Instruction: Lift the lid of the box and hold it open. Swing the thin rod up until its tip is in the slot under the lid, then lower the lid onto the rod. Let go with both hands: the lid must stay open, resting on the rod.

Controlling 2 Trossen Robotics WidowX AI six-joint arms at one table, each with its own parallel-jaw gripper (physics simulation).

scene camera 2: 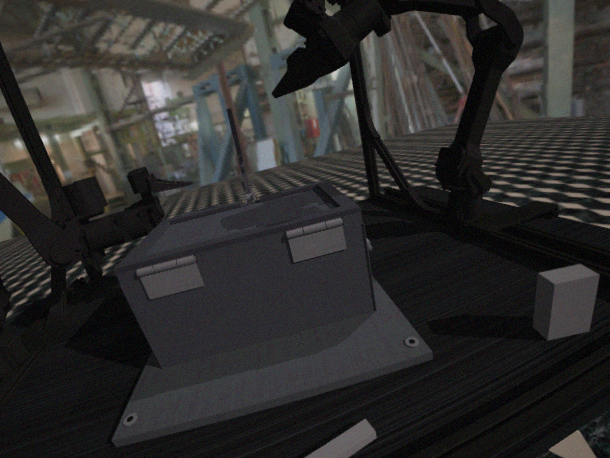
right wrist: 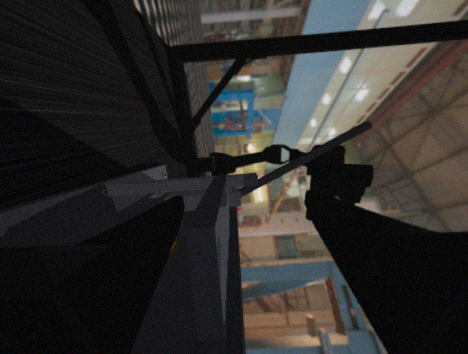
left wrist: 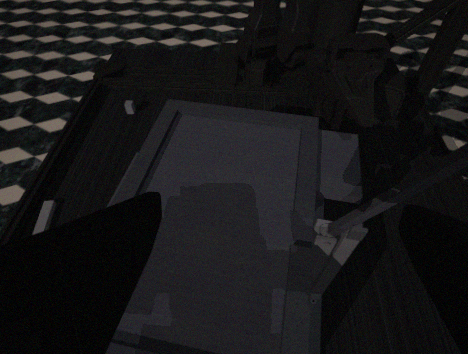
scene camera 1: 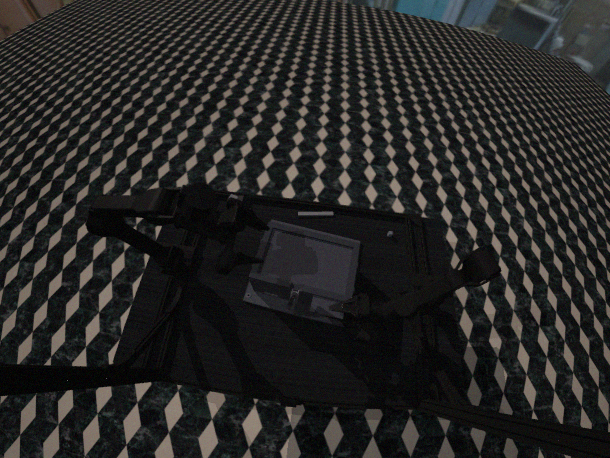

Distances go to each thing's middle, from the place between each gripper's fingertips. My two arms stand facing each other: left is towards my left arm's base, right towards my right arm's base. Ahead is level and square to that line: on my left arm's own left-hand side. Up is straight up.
Right now my right hand is 100 mm to the right of the thin rod (right wrist: 364, 126), 70 mm below it and 10 mm short of it. Round my right hand: lid (scene camera 1: 316, 264): 130 mm ahead, 70 mm to the left, 20 mm below.
Right now my left hand is 100 mm past the thin rod, 80 mm to the left of it and 80 mm above it. Also, from my left hand: lid (180 mm below, 110 mm to the right, 20 mm ahead).
